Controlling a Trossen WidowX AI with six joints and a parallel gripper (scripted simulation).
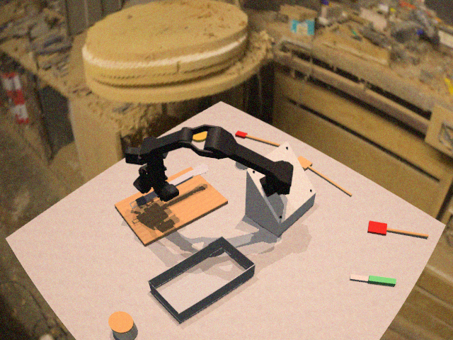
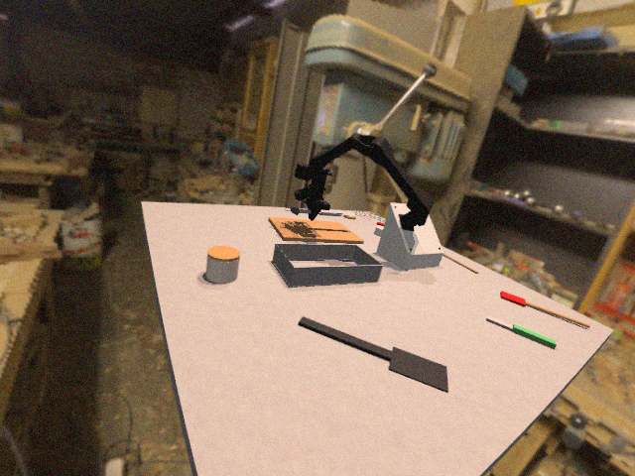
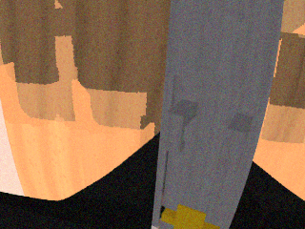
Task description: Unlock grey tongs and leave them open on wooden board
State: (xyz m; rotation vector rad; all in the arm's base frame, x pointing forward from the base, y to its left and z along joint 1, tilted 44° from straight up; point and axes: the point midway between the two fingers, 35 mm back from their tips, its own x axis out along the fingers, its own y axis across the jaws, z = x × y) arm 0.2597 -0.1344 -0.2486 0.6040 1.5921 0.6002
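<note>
Now: the yellow lock piece 4 cm above my gripper tip. From my gripper tip the other things lie so: wooden board (3 cm behind, 4 cm below); then roasting tin (10 cm ahead, 36 cm to the left, 2 cm below); then white puck (40 cm behind, 3 cm below).
</note>
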